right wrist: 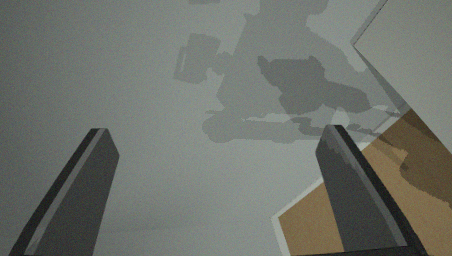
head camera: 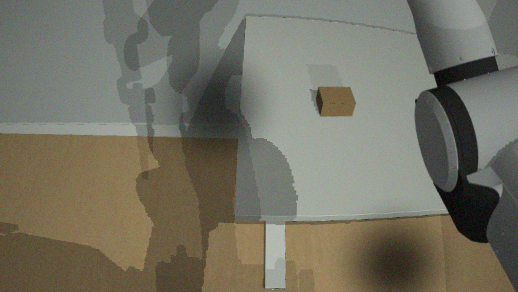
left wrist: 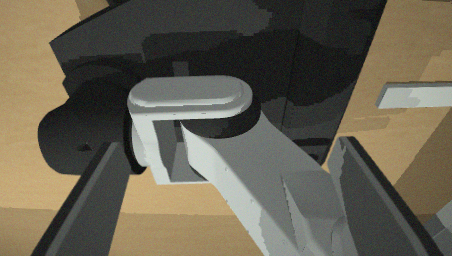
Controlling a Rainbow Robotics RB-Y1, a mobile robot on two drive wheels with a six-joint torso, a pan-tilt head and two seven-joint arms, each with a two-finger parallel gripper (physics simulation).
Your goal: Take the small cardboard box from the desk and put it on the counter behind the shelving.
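Frame: origin at the robot's base, x ahead, y left, z up, level; millimetres.
Seen in the pictures: left gripper, fingertip midpoint: (left wrist: 229, 152); right gripper, fingertip midpoint: (right wrist: 217, 140).
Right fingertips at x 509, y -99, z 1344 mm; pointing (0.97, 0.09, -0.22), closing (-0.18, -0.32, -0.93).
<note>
A point is followed by its place in that frame.
The small cardboard box (head camera: 336, 102) {x 548, y -212, z 771 mm} lies on the white desk (head camera: 360, 170) {x 378, y -263, z 721 mm}, right of the middle in the head camera view. The desk's corner also shows at the upper right of the right wrist view (right wrist: 420, 55). My right gripper (right wrist: 217, 140) {x 509, y -99, z 1344 mm} is open and empty, facing the grey wall; its fingers do not show in the head camera view. My left gripper (left wrist: 229, 152) {x -220, y 218, z 535 mm} is open and empty, with the robot's own base and torso beyond its fingers. The counter and the shelving do not show in these views.
My right arm (head camera: 450, 125) {x 22, y -130, z 1288 mm} reaches over the right side of the desk in the head camera view. A white desk foot (head camera: 274, 255) (left wrist: 417, 96) lies on the wooden floor (head camera: 65, 185) {x 709, y 929, z 1 mm}. A grey wall (head camera: 50, 60) {x 1051, y 946, z 530 mm} (right wrist: 100, 65) {x 1053, y 277, z 1476 mm} stands behind.
</note>
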